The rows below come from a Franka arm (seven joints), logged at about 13 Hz.
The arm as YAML. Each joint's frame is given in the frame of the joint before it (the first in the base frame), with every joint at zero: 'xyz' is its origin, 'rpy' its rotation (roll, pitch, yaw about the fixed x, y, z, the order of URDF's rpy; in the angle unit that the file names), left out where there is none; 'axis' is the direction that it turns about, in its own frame. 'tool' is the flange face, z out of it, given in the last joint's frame.
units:
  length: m
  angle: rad
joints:
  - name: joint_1
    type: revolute
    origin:
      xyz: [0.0, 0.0, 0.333]
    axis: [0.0, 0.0, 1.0]
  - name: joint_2
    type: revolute
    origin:
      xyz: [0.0, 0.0, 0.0]
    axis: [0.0, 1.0, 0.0]
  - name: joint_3
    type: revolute
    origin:
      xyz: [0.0, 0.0, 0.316]
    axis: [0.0, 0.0, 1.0]
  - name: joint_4
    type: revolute
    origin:
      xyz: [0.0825, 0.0, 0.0]
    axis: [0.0, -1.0, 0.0]
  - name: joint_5
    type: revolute
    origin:
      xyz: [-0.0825, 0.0, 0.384]
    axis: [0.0, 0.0, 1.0]
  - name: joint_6
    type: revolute
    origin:
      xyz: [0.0, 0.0, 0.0]
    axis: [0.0, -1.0, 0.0]
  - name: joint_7
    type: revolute
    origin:
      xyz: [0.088, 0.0, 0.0]
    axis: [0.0, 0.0, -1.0]
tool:
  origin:
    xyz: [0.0, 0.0, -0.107]
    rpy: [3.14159, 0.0, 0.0]
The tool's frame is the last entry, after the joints.
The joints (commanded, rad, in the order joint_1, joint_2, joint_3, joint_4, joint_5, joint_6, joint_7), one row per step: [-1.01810, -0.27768, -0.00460, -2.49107, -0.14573, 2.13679, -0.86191]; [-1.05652, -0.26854, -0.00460, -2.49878, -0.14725, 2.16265, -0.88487]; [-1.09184, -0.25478, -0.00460, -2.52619, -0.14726, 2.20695, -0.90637]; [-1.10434, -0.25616, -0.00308, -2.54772, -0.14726, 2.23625, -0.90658]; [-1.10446, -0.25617, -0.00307, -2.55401, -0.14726, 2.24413, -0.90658]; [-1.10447, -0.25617, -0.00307, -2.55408, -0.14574, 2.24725, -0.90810]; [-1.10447, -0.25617, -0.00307, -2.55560, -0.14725, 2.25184, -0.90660]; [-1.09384, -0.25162, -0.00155, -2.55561, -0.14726, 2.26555, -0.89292]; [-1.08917, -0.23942, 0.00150, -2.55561, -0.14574, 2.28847, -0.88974]
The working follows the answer.
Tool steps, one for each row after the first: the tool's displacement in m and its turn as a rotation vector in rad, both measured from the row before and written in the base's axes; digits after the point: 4 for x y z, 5 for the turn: [-0.0134, -0.0089, -0.0052, -0.00385, -0.00522, -0.01178]; [-0.0139, -0.0044, -0.0142, 0.00242, -0.00473, -0.00897]; [-0.0051, 0.0011, -0.0062, -0.00676, -0.00616, -0.00757]; [-0.0004, 0.0010, -0.0020, -0.00101, -0.00136, 0.00075]; [0.0002, -0.0002, 0.0002, -0.00187, -0.00262, 0.00083]; [0.0001, 0.0000, -0.0003, -0.00319, -0.00076, 0.00001]; [0.0056, 0.0010, -0.0008, -0.00921, -0.00516, 0.00001]; [0.0046, -0.0007, -0.0033, -0.00843, -0.00725, 0.00592]
Tool pose at each row, in the base's axes (x y z in m, rotation vector in rad; rounded; the steps above come from the unrounded poses): [0.2184, -0.3698, 0.3824, 3.12349, -0.12126, -0.22058]; [0.2050, -0.3787, 0.3771, 3.12048, -0.13999, -0.21206]; [0.1912, -0.3831, 0.3629, 3.12353, -0.15392, -0.20513]; [0.1860, -0.3820, 0.3567, 3.11762, -0.16616, -0.19467]; [0.1856, -0.3810, 0.3547, 3.11683, -0.16505, -0.19239]; [0.1859, -0.3813, 0.3549, 3.11537, -0.16388, -0.18804]; [0.1859, -0.3813, 0.3546, 3.11231, -0.16400, -0.18641]; [0.1915, -0.3803, 0.3538, 3.10390, -0.16445, -0.17713]; [0.1961, -0.3810, 0.3505, 3.09665, -0.15576, -0.16462]

